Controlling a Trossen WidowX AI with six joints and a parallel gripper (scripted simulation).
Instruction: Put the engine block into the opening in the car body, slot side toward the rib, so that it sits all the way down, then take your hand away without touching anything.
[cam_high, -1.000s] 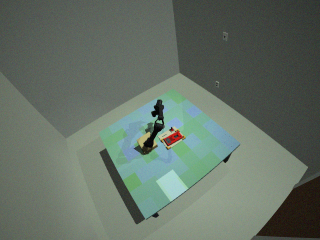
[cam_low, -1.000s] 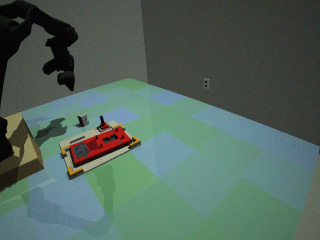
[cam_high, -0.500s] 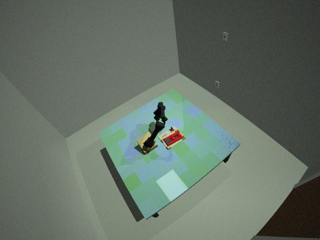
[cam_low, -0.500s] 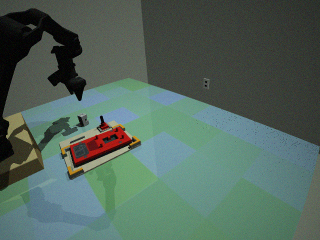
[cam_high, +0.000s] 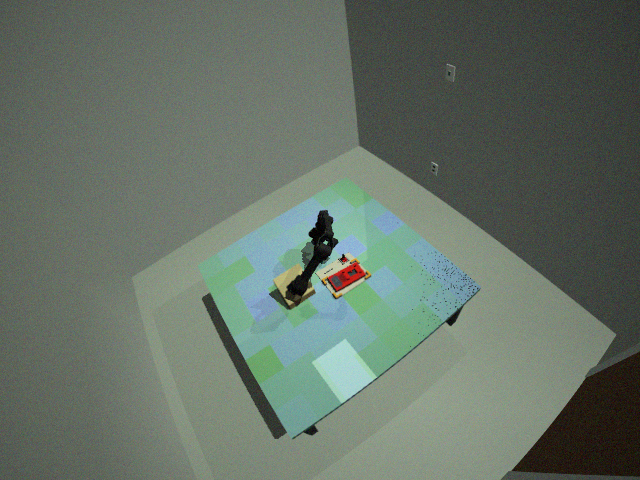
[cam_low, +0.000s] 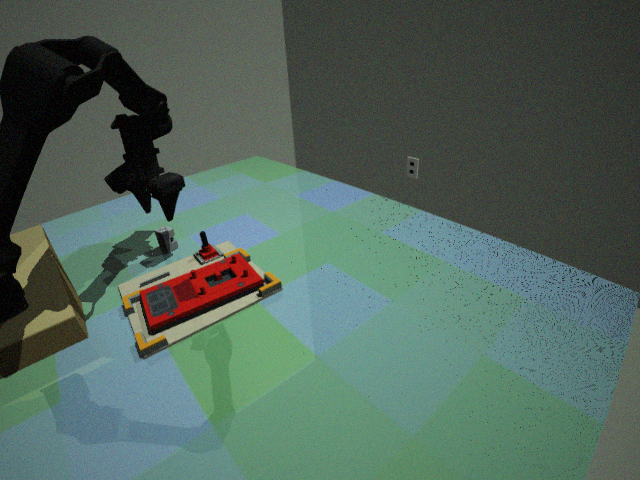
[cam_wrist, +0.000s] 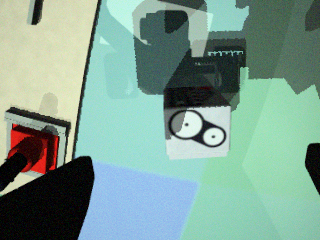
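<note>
Now: the engine block 6 cm below my gripper tip and 1 cm ahead of it.
</note>
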